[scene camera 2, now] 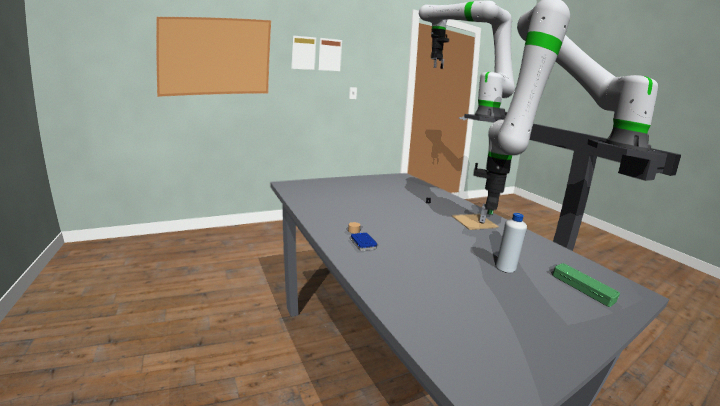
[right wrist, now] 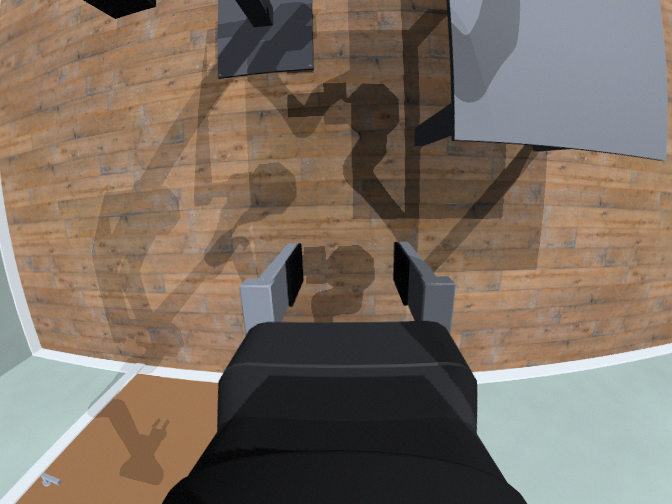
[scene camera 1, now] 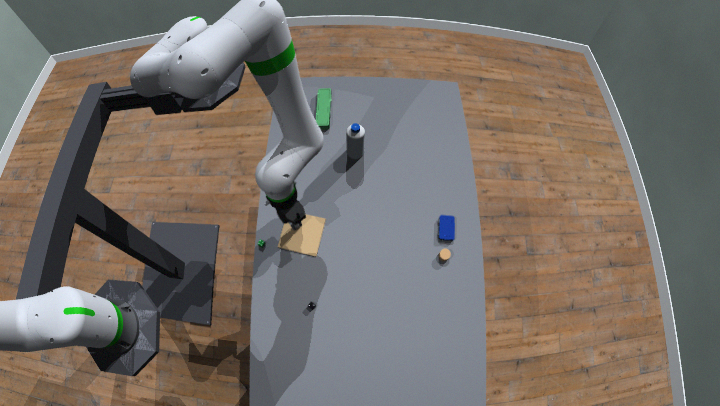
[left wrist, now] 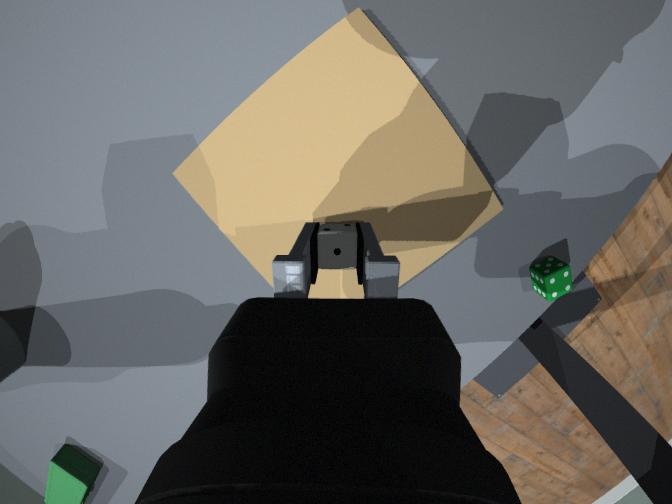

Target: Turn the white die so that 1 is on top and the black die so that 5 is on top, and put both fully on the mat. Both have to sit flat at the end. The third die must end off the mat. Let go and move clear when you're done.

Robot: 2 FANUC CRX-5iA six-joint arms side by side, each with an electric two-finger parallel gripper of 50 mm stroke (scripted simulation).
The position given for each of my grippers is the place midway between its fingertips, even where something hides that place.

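Note:
Tan mat (scene camera 1: 306,239), (left wrist: 344,132) visible; in the right wrist view the mat is out of frame. Green die (left wrist: 551,278) visible; in the right wrist view the die is out of frame. Green box (scene camera 2: 606,295) and white bottle (scene camera 2: 514,232) visible. My left gripper (left wrist: 337,241) and my right gripper (right wrist: 347,261) can be seen too.

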